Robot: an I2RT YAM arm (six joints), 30 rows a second.
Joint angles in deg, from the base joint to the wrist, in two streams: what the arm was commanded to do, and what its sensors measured. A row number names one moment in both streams.
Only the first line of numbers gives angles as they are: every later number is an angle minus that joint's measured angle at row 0.
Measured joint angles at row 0:
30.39 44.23 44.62 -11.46 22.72 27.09
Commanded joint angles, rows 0 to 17:
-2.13 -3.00 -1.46 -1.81 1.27 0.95
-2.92 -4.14 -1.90 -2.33 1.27 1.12
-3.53 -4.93 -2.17 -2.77 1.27 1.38
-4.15 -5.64 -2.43 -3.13 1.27 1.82
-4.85 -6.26 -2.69 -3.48 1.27 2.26
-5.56 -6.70 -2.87 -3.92 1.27 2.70
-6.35 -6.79 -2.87 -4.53 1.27 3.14
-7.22 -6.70 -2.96 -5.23 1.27 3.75
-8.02 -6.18 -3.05 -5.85 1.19 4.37
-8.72 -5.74 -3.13 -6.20 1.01 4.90
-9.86 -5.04 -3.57 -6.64 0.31 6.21
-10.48 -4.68 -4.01 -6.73 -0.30 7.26
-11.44 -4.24 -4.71 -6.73 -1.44 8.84
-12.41 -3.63 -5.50 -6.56 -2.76 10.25
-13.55 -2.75 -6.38 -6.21 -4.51 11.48
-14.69 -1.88 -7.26 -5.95 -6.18 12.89
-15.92 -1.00 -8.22 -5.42 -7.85 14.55
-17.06 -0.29 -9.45 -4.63 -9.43 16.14
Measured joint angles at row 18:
-14.69 -1.99 -7.06 -5.14 -3.96 10.19
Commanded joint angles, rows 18 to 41:
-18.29 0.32 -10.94 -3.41 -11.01 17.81
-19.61 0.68 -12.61 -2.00 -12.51 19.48
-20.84 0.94 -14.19 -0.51 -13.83 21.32
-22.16 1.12 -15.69 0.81 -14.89 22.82
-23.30 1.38 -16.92 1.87 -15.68 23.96
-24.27 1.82 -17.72 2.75 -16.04 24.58
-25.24 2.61 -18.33 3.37 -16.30 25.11
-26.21 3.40 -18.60 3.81 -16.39 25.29
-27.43 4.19 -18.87 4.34 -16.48 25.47
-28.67 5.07 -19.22 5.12 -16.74 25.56
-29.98 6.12 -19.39 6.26 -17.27 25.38
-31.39 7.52 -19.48 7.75 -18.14 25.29
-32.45 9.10 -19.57 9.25 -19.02 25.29
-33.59 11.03 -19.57 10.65 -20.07 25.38
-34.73 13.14 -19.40 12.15 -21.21 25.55
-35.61 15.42 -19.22 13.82 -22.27 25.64
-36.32 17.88 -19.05 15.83 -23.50 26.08
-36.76 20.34 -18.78 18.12 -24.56 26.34
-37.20 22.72 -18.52 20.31 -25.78 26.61
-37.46 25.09 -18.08 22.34 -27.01 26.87
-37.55 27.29 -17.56 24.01 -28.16 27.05
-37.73 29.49 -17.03 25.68 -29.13 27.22
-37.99 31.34 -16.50 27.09 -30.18 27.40
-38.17 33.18 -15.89 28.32 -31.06 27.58
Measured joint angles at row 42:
-37.53 30.03 -19.01 18.64 -26.25 26.60
